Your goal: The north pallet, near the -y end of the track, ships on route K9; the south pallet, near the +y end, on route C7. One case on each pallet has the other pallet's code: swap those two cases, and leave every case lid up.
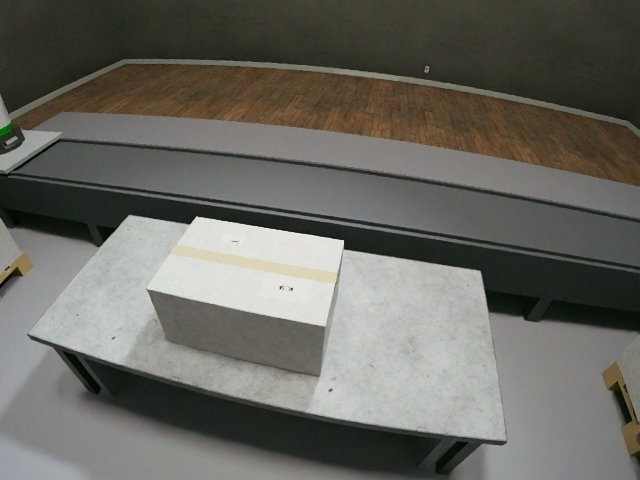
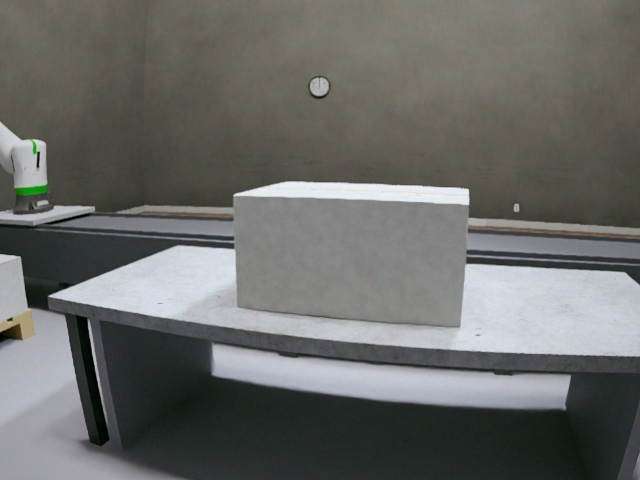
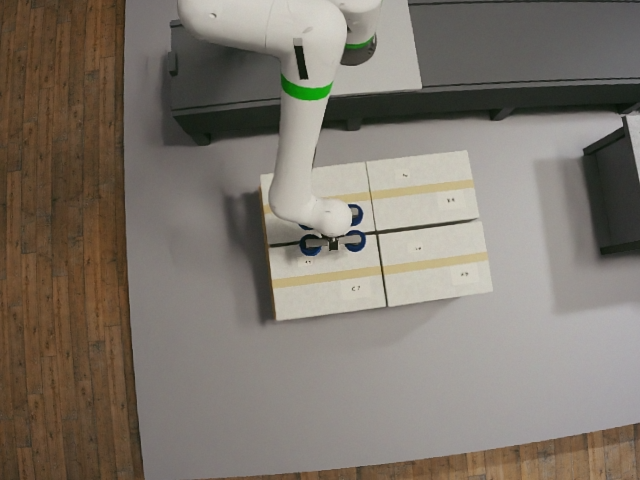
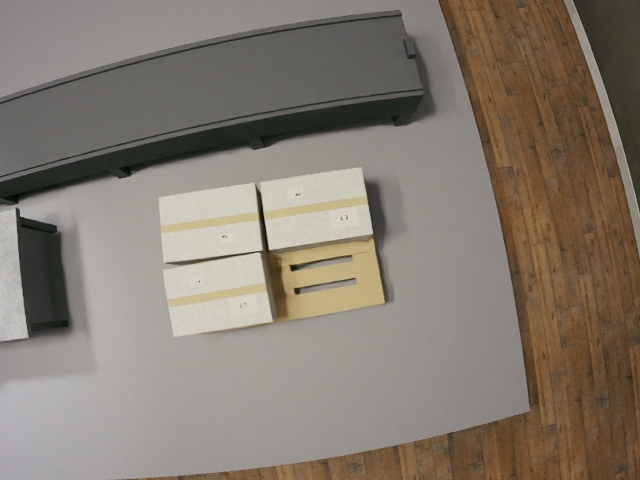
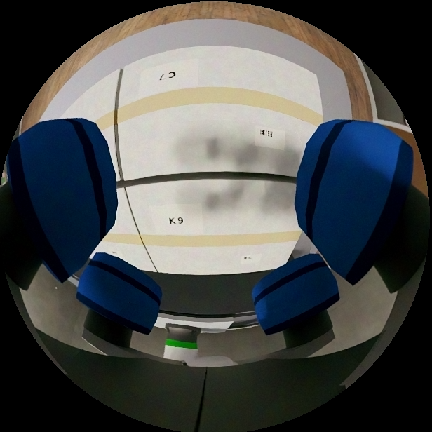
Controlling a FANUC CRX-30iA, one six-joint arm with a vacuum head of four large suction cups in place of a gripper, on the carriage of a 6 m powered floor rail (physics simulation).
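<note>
My gripper [image 3: 333, 240] [image 5: 207, 235], four blue suction cups, is open and hangs above the left cases of the north pallet [image 1: 23, 264], spanning the gap between the front-left C7 case [image 3: 320, 299] [image 5: 215, 120] and the rear-left K9 case [image 5: 220, 207]. The two right cases [image 3: 434, 284] [image 3: 423, 206] appear to read K9. A K9 case [image 1: 217, 281] [image 2: 351, 258] stands lid up on the table. The south pallet [image 4: 325, 273] has a bare front-right place. Its front-left case [image 4: 217, 320] reads C7; the rear-right code [image 4: 315, 227] is blurred; the rear-left case [image 4: 206, 206] shows tape and a small label, no route code.
The table [image 1: 413, 330] [image 2: 542, 304] stands between the pallets, in front of the rail [image 1: 336, 191] [image 3: 516, 46] [image 4: 232, 82]. The carriage plate [image 3: 398, 67] is near the rail's north end. The front-left and rear-left north cases sit close together.
</note>
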